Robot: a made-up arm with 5 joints.
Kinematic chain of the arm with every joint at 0, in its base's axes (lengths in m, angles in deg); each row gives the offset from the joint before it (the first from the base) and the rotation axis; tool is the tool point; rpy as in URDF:
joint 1: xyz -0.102 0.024 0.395 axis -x
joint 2: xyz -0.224 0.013 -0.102 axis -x
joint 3: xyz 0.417 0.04 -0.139 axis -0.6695 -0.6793 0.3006
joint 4: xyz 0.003 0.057 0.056 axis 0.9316 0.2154 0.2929
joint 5: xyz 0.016 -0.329 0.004 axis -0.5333 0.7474 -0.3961
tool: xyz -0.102 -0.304 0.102 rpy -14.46 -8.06 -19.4
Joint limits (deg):
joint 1: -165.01..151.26
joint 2: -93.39..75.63
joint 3: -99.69..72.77
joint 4: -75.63..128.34
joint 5: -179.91..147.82
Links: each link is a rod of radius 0.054 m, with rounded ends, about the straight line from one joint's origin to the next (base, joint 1, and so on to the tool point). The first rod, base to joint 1, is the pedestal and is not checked.
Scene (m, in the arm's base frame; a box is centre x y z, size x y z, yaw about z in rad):
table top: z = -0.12
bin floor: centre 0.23 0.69 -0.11 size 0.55 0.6 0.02 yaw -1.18
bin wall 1: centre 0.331 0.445 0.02 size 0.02 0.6 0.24 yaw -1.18
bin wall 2: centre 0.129 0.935 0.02 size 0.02 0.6 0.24 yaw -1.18
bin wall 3: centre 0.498 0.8 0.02 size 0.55 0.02 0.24 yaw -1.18
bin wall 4: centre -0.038 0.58 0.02 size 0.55 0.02 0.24 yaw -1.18
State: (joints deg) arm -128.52 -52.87 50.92 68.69 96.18
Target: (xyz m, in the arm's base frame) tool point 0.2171 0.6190 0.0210
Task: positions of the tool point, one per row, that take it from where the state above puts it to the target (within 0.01 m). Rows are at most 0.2 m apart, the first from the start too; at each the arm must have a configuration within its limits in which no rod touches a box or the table.
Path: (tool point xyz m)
1: 0.4311 0.3567 0.4000
2: 0.4130 0.4562 0.3604
3: 0.3701 0.5460 0.2775
4: 0.3033 0.6052 0.1586
5: 0.2171 0.6190 0.0210

